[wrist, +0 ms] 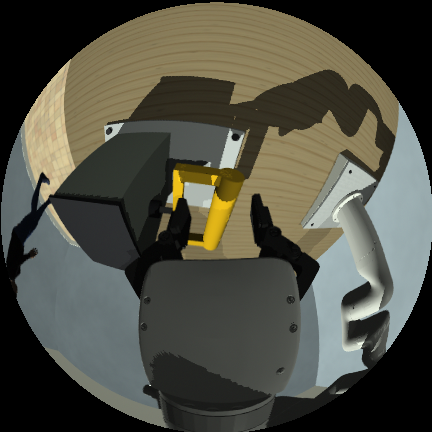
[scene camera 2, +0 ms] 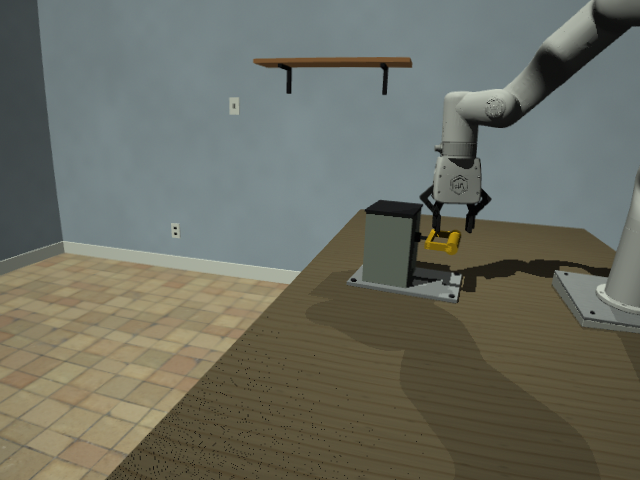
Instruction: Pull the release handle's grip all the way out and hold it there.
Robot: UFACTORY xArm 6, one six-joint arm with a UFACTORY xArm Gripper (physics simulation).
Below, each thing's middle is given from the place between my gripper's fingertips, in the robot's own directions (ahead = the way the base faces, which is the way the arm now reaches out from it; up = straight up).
My hand is 12 cm above the grey base plate (scene camera 2: pixel 426 283), 9 cm short of it and 2 cm to the right of it.
